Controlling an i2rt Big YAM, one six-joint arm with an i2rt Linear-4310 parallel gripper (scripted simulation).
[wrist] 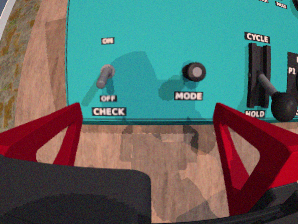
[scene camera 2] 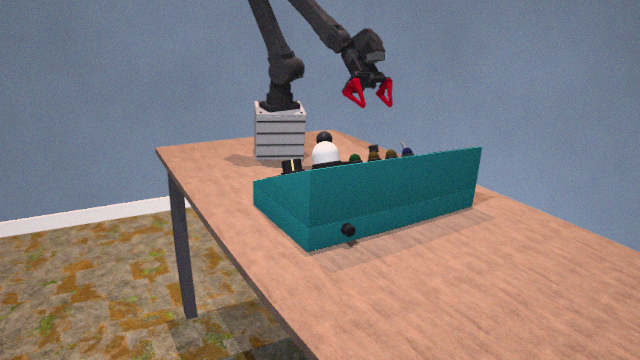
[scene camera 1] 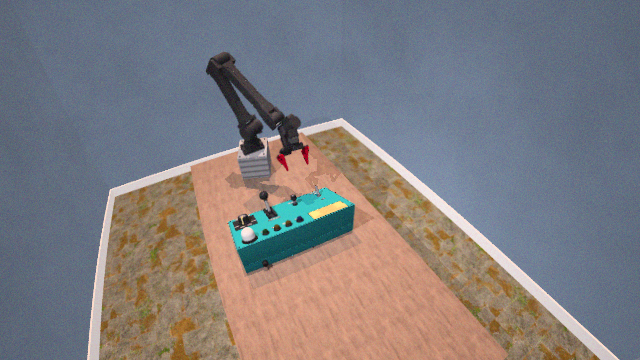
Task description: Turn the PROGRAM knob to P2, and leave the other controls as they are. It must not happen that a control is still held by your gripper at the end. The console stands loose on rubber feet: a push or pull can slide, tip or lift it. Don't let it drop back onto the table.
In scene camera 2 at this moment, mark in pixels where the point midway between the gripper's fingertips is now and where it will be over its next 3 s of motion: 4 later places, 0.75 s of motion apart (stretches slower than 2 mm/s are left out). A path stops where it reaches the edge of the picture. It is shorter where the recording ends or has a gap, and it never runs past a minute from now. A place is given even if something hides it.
My gripper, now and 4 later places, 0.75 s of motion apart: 378, 106; 342, 113; 300, 108; 297, 91; 295, 78
